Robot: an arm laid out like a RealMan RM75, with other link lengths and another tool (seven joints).
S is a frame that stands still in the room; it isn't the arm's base.
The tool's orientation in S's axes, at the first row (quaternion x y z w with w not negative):
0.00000 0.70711 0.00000 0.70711
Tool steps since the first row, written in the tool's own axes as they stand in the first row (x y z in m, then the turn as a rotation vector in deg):
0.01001 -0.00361 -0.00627 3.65 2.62 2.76
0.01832 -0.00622 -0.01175 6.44 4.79 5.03
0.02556 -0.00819 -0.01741 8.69 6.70 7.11
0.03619 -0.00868 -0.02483 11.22 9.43 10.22
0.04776 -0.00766 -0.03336 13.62 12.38 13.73
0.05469 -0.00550 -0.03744 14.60 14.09 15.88
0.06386 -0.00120 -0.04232 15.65 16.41 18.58
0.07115 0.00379 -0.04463 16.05 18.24 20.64
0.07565 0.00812 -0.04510 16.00 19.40 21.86
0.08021 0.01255 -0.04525 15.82 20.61 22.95
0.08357 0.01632 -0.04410 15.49 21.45 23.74
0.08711 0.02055 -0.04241 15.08 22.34 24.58
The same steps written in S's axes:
-0.00627 -0.00361 -0.01001 2.76 2.62 -3.65
-0.01175 -0.00622 -0.01832 5.03 4.79 -6.44
-0.01741 -0.00819 -0.02556 7.11 6.70 -8.69
-0.02483 -0.00868 -0.03619 10.22 9.43 -11.22
-0.03336 -0.00766 -0.04776 13.73 12.38 -13.62
-0.03744 -0.00550 -0.05469 15.88 14.09 -14.60
-0.04232 -0.00120 -0.06386 18.58 16.41 -15.65
-0.04463 0.00379 -0.07115 20.64 18.24 -16.05
-0.04510 0.00812 -0.07565 21.86 19.40 -16.00
-0.04525 0.01255 -0.08021 22.95 20.61 -15.82
-0.04410 0.01632 -0.08357 23.74 21.45 -15.49
-0.04241 0.02055 -0.08711 24.58 22.34 -15.08

